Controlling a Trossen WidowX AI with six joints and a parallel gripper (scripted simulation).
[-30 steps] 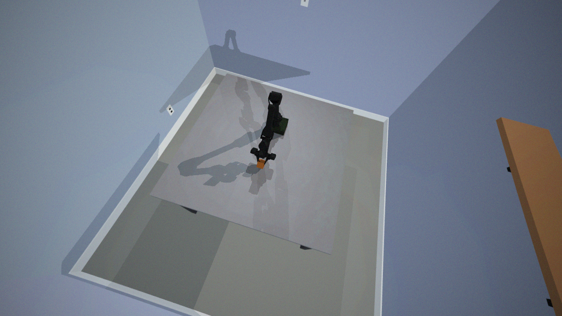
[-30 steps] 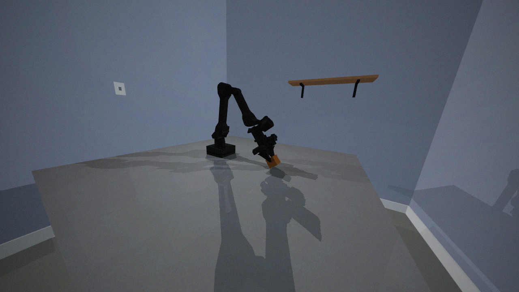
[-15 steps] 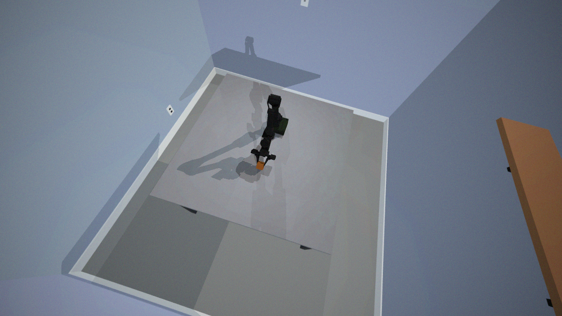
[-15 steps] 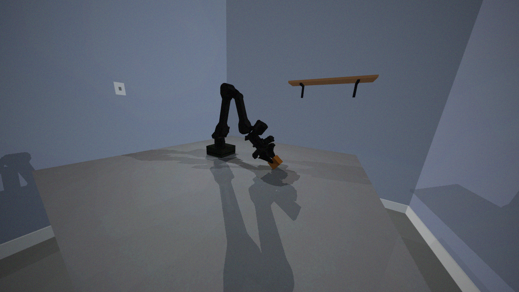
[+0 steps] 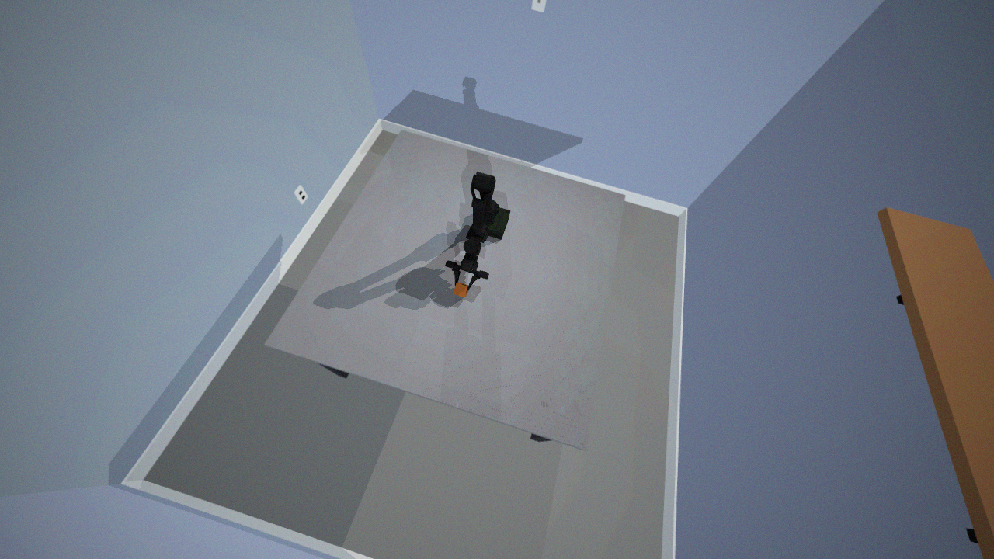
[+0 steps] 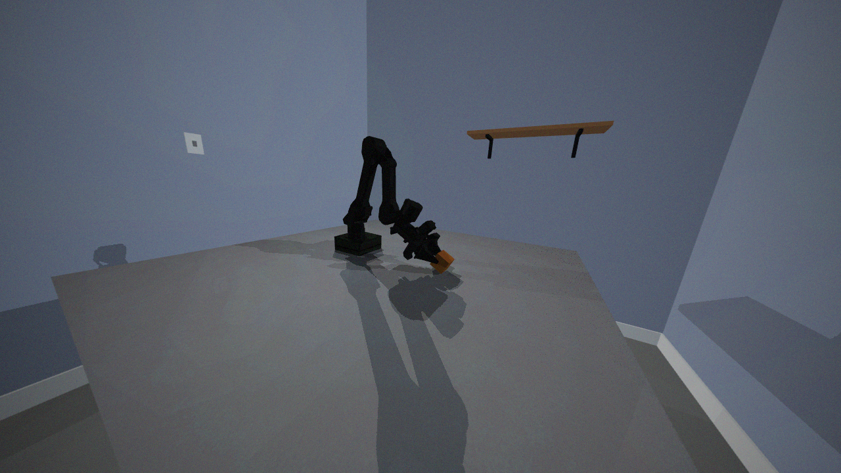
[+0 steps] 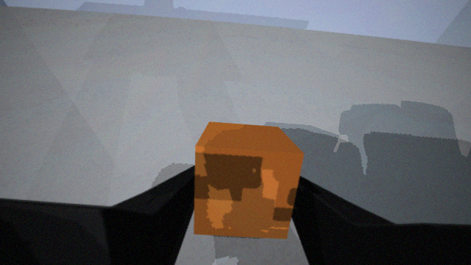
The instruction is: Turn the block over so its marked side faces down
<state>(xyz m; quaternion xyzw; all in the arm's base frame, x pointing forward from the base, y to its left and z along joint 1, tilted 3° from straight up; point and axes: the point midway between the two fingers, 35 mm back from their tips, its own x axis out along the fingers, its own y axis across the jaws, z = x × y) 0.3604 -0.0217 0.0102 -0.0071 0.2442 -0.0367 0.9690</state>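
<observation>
The orange block is 1 cm below my gripper tip.
</observation>
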